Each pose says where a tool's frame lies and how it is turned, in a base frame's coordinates. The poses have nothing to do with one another.
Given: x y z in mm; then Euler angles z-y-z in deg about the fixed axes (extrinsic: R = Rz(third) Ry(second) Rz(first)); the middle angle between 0 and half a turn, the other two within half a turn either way.
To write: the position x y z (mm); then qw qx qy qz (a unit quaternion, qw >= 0). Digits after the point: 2 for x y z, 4 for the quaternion.
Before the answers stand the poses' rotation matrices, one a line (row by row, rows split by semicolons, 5 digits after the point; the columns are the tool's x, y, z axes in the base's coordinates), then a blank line. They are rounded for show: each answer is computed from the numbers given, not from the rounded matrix.
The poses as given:
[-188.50, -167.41, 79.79, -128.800, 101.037, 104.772]
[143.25, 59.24, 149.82, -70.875, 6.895, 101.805]
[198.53, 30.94, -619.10, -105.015, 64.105, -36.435]
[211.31, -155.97, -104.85, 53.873, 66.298, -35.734]
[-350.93, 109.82, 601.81, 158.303, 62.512, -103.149]
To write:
0.72299 0.64394 -0.25026; 0.31470 0.01550 0.94906; 0.61501 -0.76492 -0.19144
0.85828 -0.51259 -0.02456; 0.51167 0.85111 0.11751; -0.03933 -0.11342 0.99277
-0.66466 0.18550 0.72375; -0.70987 -0.45895 -0.53428; 0.23306 -0.86888 0.43672
0.66410 0.08077 0.74327; 0.51724 0.66820 -0.53476; -0.53985 0.73958 0.40198
0.45756 -0.86597 -0.20180; 0.33352 0.37753 -0.86385; 0.82426 0.32796 0.46156

[-188.50, -167.41, 79.79, 0.6219, -0.6890, -0.3478, -0.1323]
[143.25, 59.24, 149.82, 0.9620, -0.0600, 0.0038, 0.2662]
[198.53, 30.94, -619.10, 0.2798, -0.2990, 0.4385, -0.8001]
[211.31, -155.97, -104.85, 0.8268, 0.3853, 0.3880, 0.1320]
[-350.93, 109.82, 601.81, 0.7577, 0.3932, -0.3385, 0.3957]

